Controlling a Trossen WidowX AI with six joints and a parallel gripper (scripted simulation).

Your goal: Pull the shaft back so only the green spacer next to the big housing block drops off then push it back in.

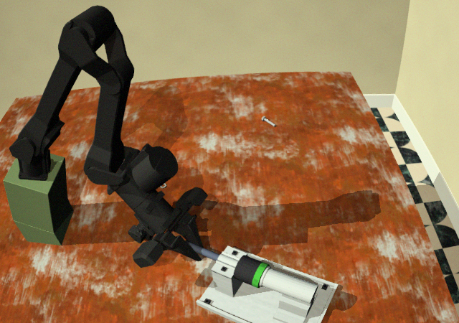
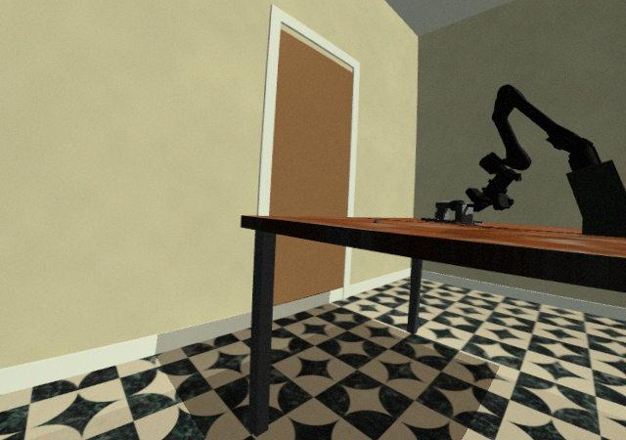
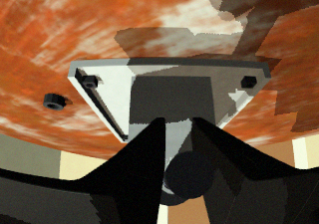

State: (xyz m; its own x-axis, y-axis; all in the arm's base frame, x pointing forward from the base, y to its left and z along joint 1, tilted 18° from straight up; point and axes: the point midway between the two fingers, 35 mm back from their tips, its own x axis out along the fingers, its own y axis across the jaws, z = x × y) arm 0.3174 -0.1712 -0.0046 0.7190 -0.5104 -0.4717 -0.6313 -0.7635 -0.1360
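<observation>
Right now the dark shaft is 5 cm ahead of my hand and 4 cm to the right of it. From my hand the other things lie so: fixture: 12 cm ahead, 11 cm to the right, 3 cm below; then green spacer: 11 cm ahead, 10 cm to the right.
</observation>
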